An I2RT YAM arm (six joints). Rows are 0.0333 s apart.
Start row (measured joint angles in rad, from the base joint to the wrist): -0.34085, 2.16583, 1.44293, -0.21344, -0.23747, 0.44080
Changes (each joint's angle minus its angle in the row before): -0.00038, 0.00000, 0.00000, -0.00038, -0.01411, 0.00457; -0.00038, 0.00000, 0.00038, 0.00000, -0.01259, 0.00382; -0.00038, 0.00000, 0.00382, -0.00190, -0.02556, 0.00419; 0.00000, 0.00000, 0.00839, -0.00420, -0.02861, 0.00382; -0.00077, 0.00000, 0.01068, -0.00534, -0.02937, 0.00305; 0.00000, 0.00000, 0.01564, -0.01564, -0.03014, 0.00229; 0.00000, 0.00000, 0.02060, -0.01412, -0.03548, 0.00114; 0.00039, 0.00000, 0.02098, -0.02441, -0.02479, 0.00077; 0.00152, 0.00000, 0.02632, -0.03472, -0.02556, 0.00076; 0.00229, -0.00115, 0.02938, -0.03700, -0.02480, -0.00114
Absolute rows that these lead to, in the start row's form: -0.34123, 2.16583, 1.44293, -0.21382, -0.25158, 0.44537; -0.34161, 2.16583, 1.44331, -0.21382, -0.26417, 0.44919; -0.34199, 2.16583, 1.44713, -0.21572, -0.28973, 0.45338; -0.34199, 2.16583, 1.45552, -0.21992, -0.31834, 0.45720; -0.34276, 2.16583, 1.46620, -0.22526, -0.34771, 0.46025; -0.34276, 2.16583, 1.48184, -0.24090, -0.37785, 0.46254; -0.34276, 2.16583, 1.50244, -0.25502, -0.41333, 0.46368; -0.34237, 2.16583, 1.52342, -0.27943, -0.43812, 0.46445; -0.34085, 2.16583, 1.54974, -0.31415, -0.46368, 0.46521; -0.33856, 2.16468, 1.57912, -0.35115, -0.48848, 0.46407
